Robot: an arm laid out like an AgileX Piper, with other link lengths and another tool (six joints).
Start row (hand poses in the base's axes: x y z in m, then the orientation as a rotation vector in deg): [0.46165, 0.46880, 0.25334, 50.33, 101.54, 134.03]
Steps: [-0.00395, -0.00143, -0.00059, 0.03, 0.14, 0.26]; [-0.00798, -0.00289, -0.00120, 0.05, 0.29, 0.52]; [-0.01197, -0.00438, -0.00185, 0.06, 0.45, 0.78]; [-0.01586, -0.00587, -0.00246, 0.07, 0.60, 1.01]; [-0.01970, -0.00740, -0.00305, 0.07, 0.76, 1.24]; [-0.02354, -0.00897, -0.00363, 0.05, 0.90, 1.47]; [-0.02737, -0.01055, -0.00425, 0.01, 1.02, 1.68]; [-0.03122, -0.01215, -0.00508, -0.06, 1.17, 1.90]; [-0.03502, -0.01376, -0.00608, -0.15, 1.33, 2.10]
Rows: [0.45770, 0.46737, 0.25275, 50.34, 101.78, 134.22]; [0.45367, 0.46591, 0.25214, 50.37, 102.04, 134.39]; [0.44968, 0.46442, 0.25149, 50.40, 102.32, 134.56]; [0.44579, 0.46293, 0.25088, 50.45, 102.56, 134.70]; [0.44195, 0.46140, 0.25029, 50.50, 102.82, 134.84]; [0.43811, 0.45983, 0.24971, 50.53, 103.09, 134.95]; [0.43428, 0.45825, 0.24909, 50.54, 103.35, 135.03]; [0.43043, 0.45665, 0.24826, 50.58, 103.67, 135.08]; [0.42663, 0.45504, 0.24726, 50.64, 104.00, 135.10]
